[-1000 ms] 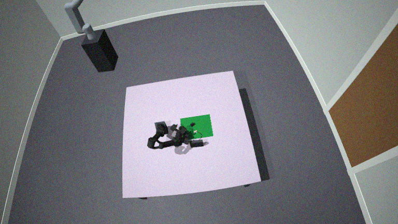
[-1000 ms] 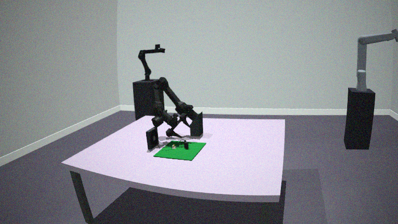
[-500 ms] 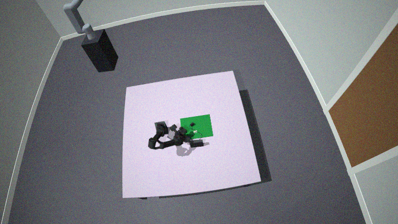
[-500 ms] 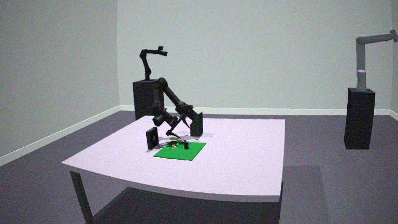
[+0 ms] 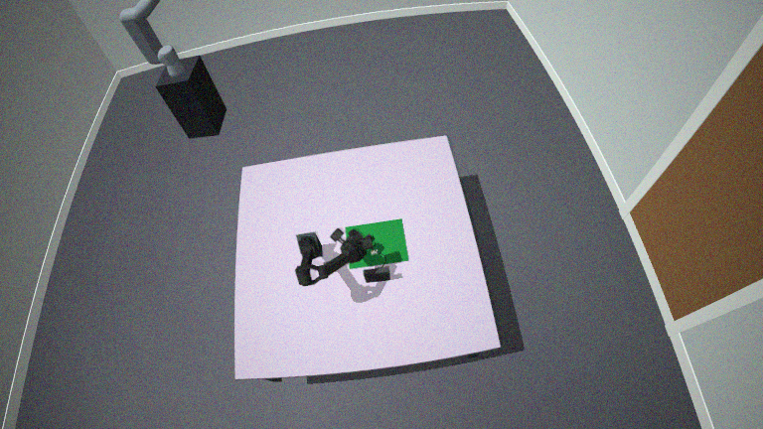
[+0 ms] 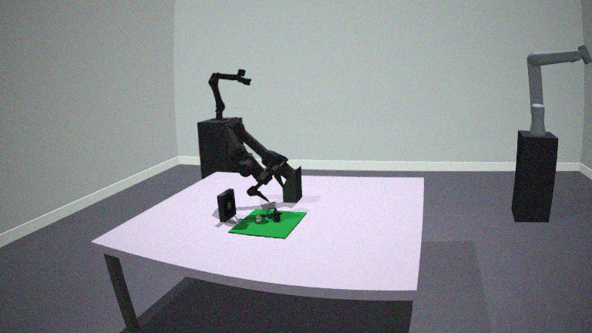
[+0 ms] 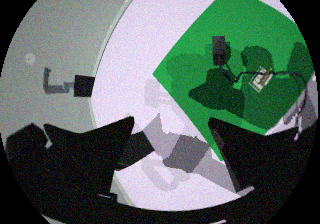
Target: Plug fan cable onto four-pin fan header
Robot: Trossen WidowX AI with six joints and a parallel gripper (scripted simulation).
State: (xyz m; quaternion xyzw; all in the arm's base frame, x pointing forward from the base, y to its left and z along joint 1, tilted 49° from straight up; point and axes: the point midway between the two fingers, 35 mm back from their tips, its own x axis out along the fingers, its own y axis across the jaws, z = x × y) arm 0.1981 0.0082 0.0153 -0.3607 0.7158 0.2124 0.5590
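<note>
Right now the dark plug is 10 cm ahead of my gripper tip, 5 cm to the left of it and 6 cm below it. From my gripper tip the other things lie so: four-pin header (13 cm ahead, 2 cm to the right, 8 cm below); then green board (14 cm ahead, 3 cm to the left, 9 cm below); then black fan (15 cm ahead, 16 cm to the right, 2 cm below).
</note>
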